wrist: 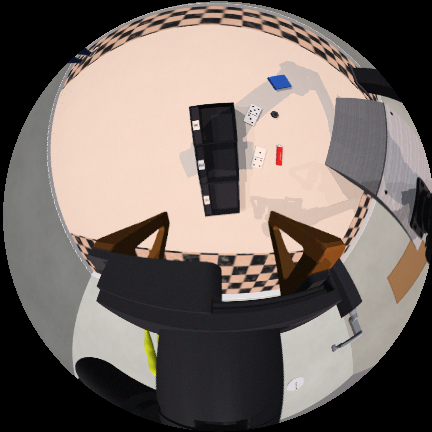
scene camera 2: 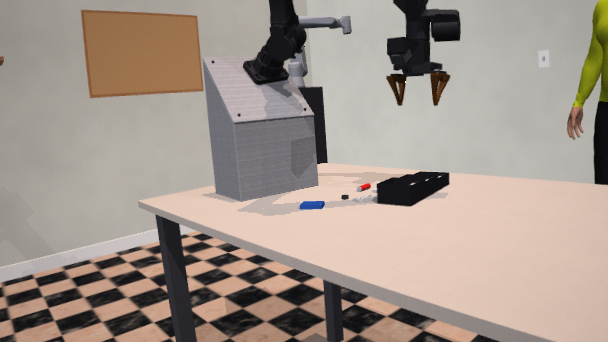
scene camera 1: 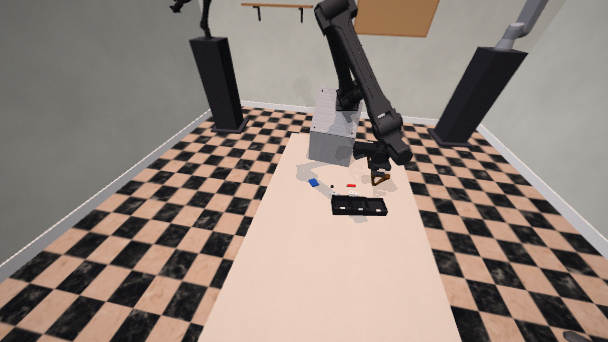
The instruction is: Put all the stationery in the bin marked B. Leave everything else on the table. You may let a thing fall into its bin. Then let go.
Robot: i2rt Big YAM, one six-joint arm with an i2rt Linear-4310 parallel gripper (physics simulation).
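Frame: origin at the arm's base, x ahead, y left, z up, level; millimetres.
Seen in the pictures: gripper, fingertip midpoint: (wrist: 218, 216) (scene camera 2: 417, 105) (scene camera 1: 371, 176); arm's base, origin of the base link: (scene camera 2: 265, 72) (scene camera 1: 347, 103).
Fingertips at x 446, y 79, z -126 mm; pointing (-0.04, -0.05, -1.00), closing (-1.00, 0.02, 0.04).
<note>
Offsets run from my fingertips to a thing's top centre.
My gripper (scene camera 1: 381, 180) (scene camera 2: 418, 104) (wrist: 218, 216) is open and empty, high above the table, beyond one end of the bins in the wrist view. A black three-bin tray @(dx -6, dy -12, dz -170 mm) (scene camera 1: 345, 213) (scene camera 2: 395, 193) (wrist: 198, 145) has a white label on each bin; the letters are too small to read surely. The bins look empty. A flat blue block or pad @(dx -157, dy -233, dz -206 mm) (scene camera 1: 313, 183) (scene camera 2: 312, 205) (wrist: 279, 82) lies apart from the tray. A red cylinder @(dx -152, dy -31, dz -202 mm) (scene camera 1: 351, 185) (scene camera 2: 364, 187) (wrist: 279, 155) with a pale end lies nearer the tray. A small black piece @(dx -138, dy -132, dz -208 mm) (scene camera 1: 332, 186) (scene camera 2: 345, 197) (wrist: 274, 114) lies between them.
Two white dominoes lie beside the tray: one @(dx -84, dy -123, dz -209 mm) (wrist: 253, 115) near the black piece, the other @(dx -100, dy -20, dz -209 mm) (wrist: 258, 157) next to the red cylinder. The grey arm pedestal (scene camera 1: 331, 146) (scene camera 2: 275, 160) (wrist: 357, 137) stands at the table's end, on the loose objects' side of the tray.
</note>
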